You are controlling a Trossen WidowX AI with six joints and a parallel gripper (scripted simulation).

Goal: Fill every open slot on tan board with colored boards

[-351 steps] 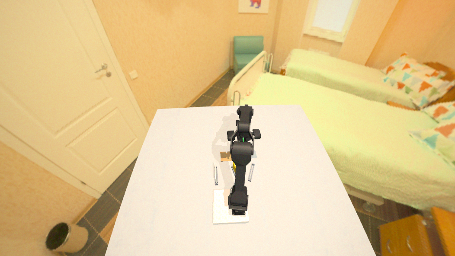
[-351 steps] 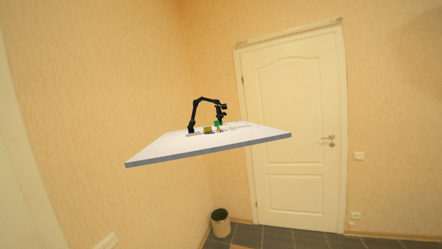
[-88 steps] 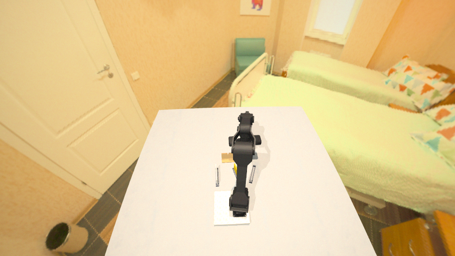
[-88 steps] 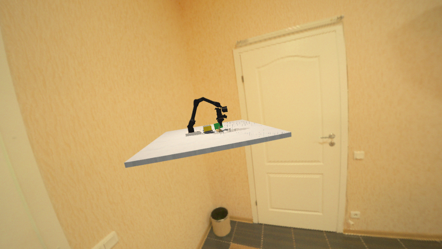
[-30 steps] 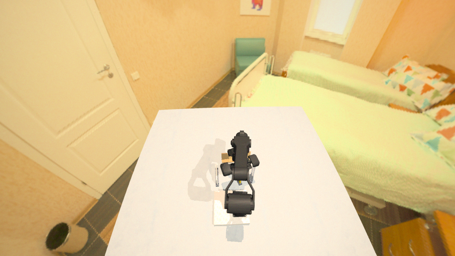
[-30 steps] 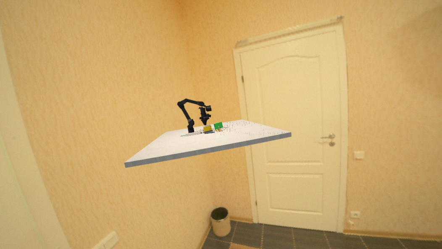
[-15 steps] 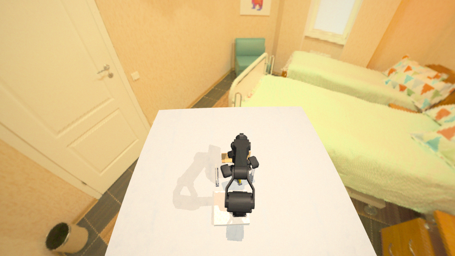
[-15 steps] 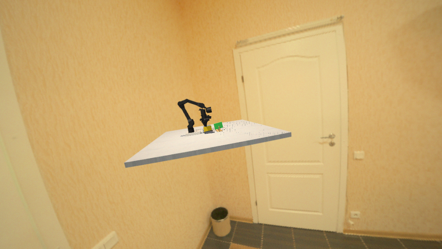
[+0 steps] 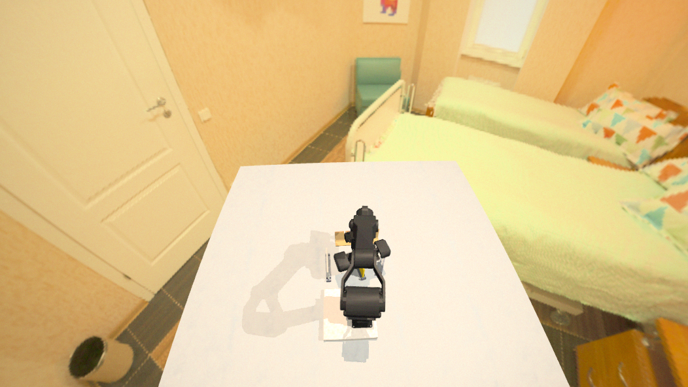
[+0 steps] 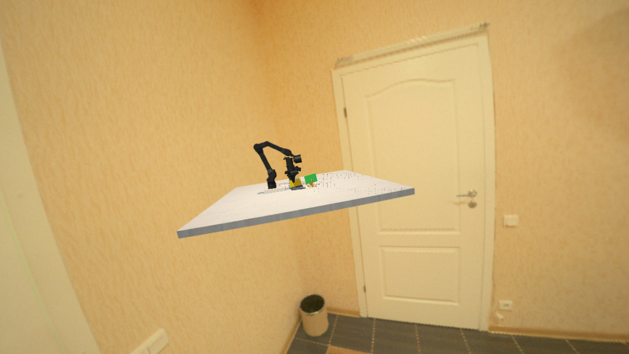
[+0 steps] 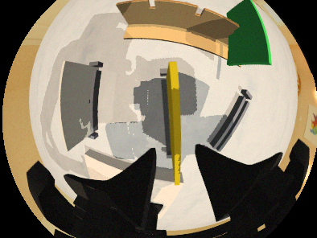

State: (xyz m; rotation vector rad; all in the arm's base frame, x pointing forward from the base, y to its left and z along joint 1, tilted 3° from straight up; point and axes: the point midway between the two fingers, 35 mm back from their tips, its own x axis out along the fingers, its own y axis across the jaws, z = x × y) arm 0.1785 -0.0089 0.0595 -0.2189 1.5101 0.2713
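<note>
The yellow board lies 20 mm below my gripper tip, 20 mm ahead of it and 10 mm to the left of it. The rest, counted from my gripper tip: tan board: 150 mm ahead, 20 mm below, 10 mm to the left; green board: 150 mm ahead, 40 mm to the right.
</note>
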